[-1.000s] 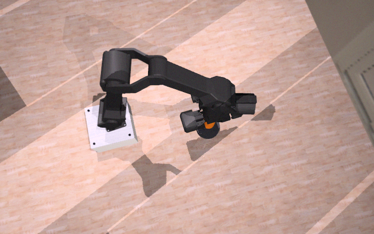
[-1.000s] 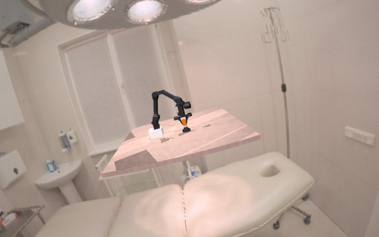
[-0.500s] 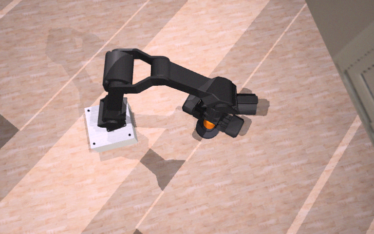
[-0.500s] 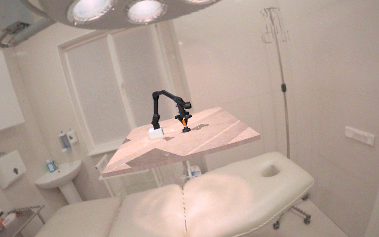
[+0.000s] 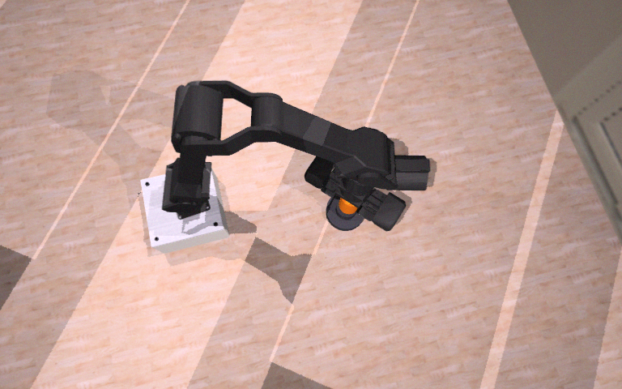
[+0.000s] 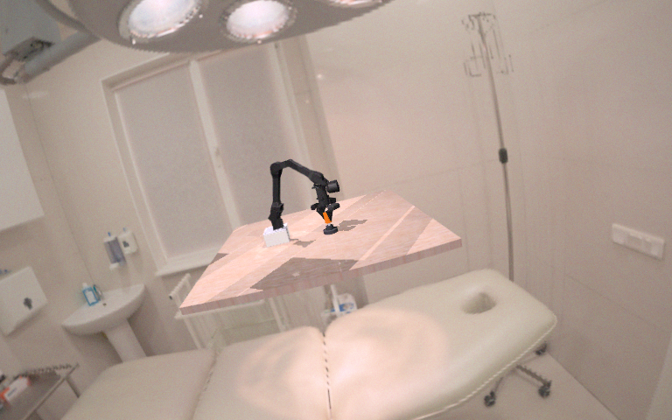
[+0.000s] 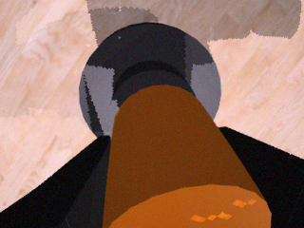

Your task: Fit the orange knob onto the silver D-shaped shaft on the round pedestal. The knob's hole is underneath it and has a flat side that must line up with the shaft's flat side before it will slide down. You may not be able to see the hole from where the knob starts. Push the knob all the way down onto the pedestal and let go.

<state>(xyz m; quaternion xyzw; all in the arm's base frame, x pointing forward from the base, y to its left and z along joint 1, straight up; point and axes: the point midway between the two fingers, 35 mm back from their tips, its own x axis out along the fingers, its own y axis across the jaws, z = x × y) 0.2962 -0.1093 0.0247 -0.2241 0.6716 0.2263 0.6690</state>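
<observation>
Right now the orange knob is 30 mm above my gripper tip. The rest, counted from my gripper tip: round pedestal 40 mm below.
</observation>
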